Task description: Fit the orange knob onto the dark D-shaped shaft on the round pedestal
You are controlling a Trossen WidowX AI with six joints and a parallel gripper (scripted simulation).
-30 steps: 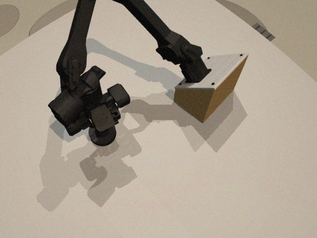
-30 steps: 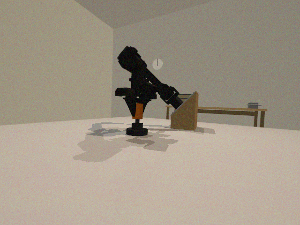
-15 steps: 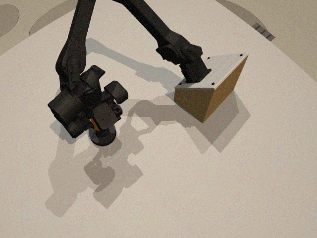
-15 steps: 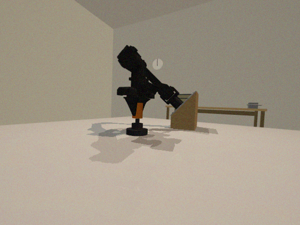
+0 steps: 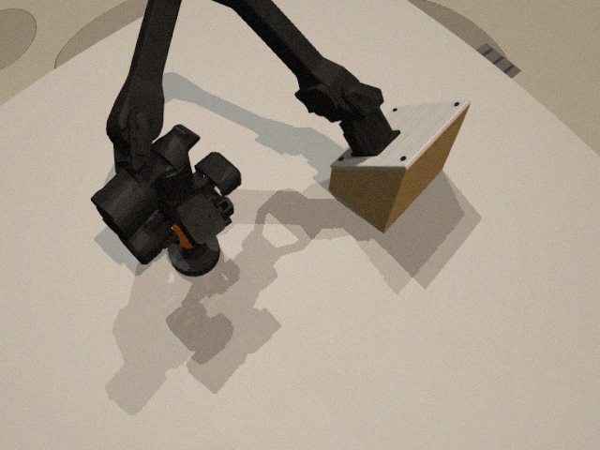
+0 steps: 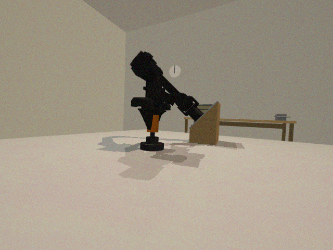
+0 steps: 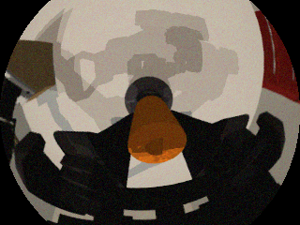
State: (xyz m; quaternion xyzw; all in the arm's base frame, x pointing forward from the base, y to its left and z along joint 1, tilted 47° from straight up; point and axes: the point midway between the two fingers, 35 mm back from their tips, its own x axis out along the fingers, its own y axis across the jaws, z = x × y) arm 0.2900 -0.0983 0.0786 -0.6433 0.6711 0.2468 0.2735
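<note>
Now: gripper tip 2 cm below the orange knob. Round my gripper tip: round dark pedestal 4 cm below.
</note>
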